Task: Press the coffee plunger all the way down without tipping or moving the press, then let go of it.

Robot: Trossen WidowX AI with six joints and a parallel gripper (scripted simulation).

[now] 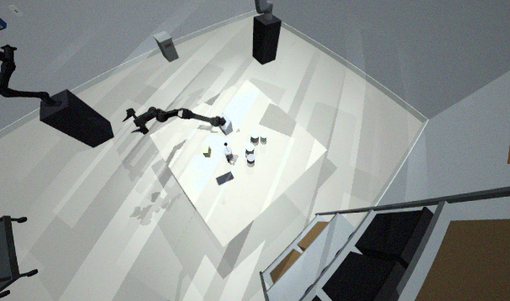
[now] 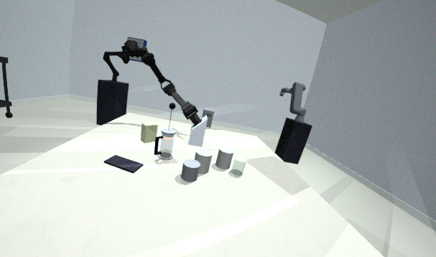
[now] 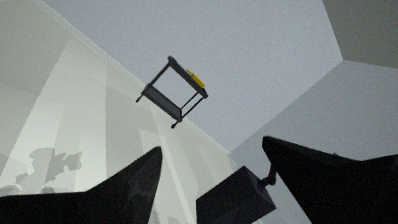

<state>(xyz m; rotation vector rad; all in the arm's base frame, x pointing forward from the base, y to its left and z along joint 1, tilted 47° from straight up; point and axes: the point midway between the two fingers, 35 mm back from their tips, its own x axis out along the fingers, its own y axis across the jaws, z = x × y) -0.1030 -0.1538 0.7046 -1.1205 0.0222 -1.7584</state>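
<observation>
My gripper tip is now 380 mm short of the coffee press, 530 mm to the right of it and 380 mm above it. The rest, counted from my gripper tip: flat black slab: 520 mm ahead, 400 mm to the left, 510 mm below.
</observation>
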